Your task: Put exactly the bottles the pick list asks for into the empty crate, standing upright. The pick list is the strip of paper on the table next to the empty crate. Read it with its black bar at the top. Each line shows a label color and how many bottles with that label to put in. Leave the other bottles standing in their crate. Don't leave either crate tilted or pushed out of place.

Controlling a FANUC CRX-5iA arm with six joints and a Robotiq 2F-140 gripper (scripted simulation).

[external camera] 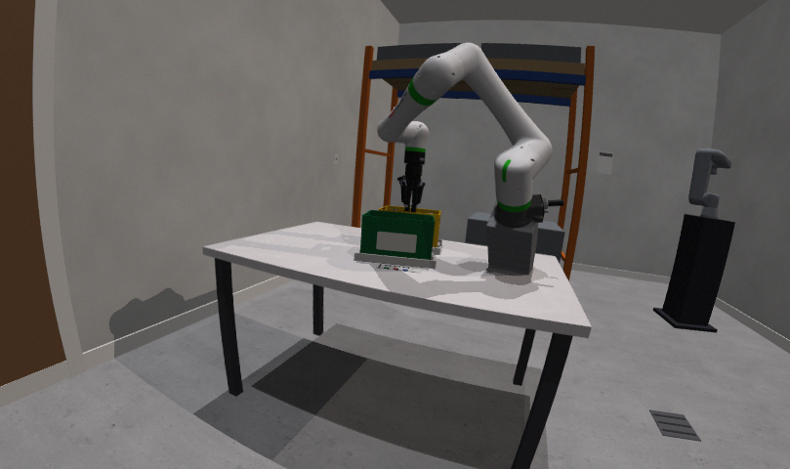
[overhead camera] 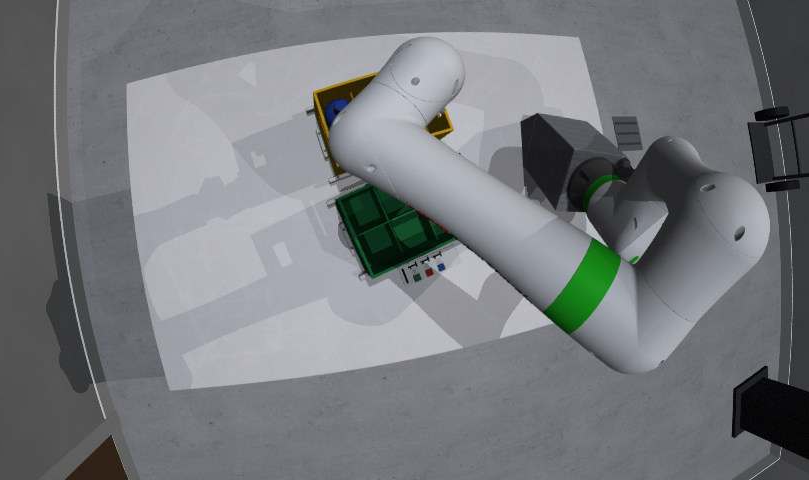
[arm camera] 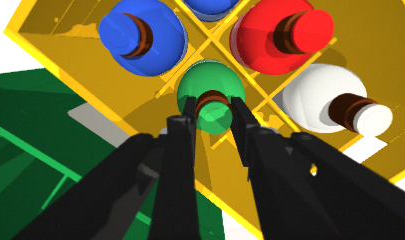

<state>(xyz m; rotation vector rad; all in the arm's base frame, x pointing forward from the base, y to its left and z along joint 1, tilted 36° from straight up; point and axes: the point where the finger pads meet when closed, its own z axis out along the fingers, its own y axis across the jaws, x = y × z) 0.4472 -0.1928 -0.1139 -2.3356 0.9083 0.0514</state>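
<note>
Right now my hand is 80 mm above the green-label bottle. The rest, counted from my hand: yellow crate: 40 mm to the right, 90 mm below; red bottle: 10 mm ahead, 90 mm to the right, 80 mm below; blue-label bottle: 90 mm ahead, 80 mm to the right, 80 mm below.
</note>
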